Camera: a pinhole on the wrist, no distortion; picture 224 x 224 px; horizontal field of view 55.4 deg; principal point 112.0 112.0 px. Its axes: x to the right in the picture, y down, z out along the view. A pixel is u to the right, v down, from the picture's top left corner.
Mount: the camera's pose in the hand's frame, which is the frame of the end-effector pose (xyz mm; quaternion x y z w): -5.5 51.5 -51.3 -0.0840 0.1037 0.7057 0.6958
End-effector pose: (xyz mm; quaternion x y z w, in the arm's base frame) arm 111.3 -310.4 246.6 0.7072 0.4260 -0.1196 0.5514
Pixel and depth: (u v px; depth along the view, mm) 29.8 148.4 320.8
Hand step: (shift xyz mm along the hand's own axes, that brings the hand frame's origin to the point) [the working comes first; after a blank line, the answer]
In the camera's frame: -123.6 54.7 320.8

-49.8 16.2 292.2
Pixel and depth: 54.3 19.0 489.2
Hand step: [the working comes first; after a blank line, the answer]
In the camera's frame: -132.3 -213.3 489.2

222.6 54.8 449.0
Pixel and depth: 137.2 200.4 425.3
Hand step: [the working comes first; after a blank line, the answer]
In the camera's frame: 50.2 176.2 425.3

-171.6 210.1 350.8
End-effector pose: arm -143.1 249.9 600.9 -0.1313 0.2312 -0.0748 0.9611
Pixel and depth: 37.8 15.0 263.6
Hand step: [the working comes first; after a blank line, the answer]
In the camera's frame: -91.7 -119.9 263.6

122.7 33.7 223.5
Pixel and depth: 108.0 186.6 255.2
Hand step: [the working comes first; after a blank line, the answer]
In the camera's frame: -4.8 89.2 255.2

-88.0 113.2 198.7
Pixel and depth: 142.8 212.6 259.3
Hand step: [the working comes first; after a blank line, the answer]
In the camera's frame: 37.4 122.3 259.3

-121.7 154.6 192.5
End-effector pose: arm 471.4 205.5 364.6 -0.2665 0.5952 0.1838 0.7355
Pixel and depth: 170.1 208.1 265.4
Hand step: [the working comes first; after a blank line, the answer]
In the camera's frame: 72.3 119.6 265.4

-119.4 189.9 189.2
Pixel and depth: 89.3 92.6 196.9
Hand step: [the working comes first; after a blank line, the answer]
In the camera's frame: -21.0 -17.9 196.9

17.8 83.3 143.6
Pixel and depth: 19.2 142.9 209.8
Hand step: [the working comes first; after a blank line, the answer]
In the camera's frame: -91.3 30.4 209.8

-28.9 18.4 175.9
